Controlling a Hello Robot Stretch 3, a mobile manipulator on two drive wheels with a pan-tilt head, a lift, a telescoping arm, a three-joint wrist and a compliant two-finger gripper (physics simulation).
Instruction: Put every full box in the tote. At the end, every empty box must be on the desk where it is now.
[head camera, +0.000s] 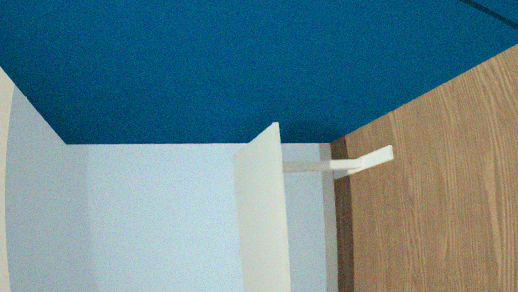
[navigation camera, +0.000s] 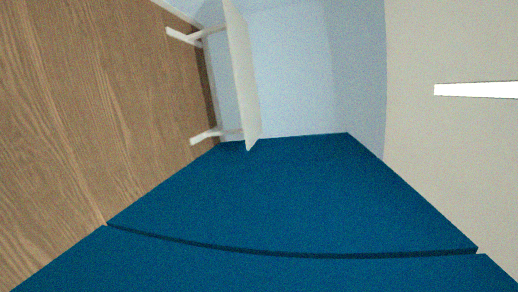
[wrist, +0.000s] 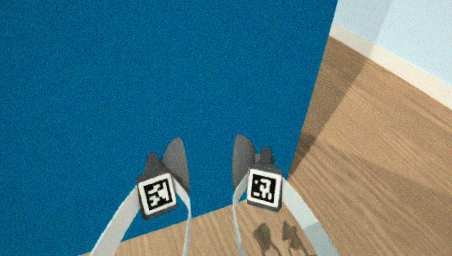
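Observation:
My gripper (wrist: 210, 154) is open, its two fingers apart with no object between them in the wrist view. It points toward a large blue upright surface, with wood floor below. The arm and gripper do not show in the head and navigation views. A white desk (head camera: 262, 215) (navigation camera: 243, 75) with pale legs and splayed feet stands by the far wall; both views are turned sideways. Part of the desk runs out of both frames. No full box, empty box or tote shows in these views.
The blue surface (head camera: 200, 75) (navigation camera: 300, 200) (wrist: 125, 75) fills much of each view and has a dark seam. Wood floor (head camera: 425, 210) (navigation camera: 75, 125) (wrist: 385, 145) runs along it to the light blue wall (head camera: 165, 215) (navigation camera: 295, 65) (wrist: 420, 30). A bright ceiling lamp (navigation camera: 475, 90) shows.

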